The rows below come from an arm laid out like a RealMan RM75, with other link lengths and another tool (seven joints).
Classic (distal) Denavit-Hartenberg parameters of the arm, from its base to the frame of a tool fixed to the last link. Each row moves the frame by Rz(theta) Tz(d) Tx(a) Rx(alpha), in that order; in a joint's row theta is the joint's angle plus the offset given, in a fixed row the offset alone. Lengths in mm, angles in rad.
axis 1: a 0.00, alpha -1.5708, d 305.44, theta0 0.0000
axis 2: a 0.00, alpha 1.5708, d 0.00, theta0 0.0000
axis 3: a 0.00, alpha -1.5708, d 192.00, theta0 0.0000
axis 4: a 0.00, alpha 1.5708, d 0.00, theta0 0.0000
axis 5: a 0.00, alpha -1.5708, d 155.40, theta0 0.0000
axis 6: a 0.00, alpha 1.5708, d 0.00, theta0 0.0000
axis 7: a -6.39, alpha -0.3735, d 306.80, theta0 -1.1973
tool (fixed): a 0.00, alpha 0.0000, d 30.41, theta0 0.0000
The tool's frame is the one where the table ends.
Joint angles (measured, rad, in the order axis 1, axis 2, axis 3, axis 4, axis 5, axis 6, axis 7), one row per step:
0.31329 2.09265 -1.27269 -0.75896 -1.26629 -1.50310 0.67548
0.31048 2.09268 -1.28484 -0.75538 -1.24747 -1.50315 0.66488
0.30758 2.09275 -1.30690 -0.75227 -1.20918 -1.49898 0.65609
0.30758 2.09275 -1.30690 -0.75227 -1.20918 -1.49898 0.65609
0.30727 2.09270 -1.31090 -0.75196 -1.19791 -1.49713 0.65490
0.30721 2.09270 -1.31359 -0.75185 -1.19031 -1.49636 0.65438
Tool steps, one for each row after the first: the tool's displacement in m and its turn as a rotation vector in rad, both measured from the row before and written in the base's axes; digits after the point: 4 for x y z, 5 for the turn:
-0.0024 -0.0005 0.0013 0.00458 0.00970 0.00350
-0.0053 0.0008 0.0036 0.00695 0.02221 0.00008
0.0000 0.0000 0.0000 0.00000 0.00000 0.00000
-0.0015 0.0011 0.0017 0.00372 0.00724 -0.00165
-0.0012 0.0006 0.0012 0.00213 0.00522 -0.00071

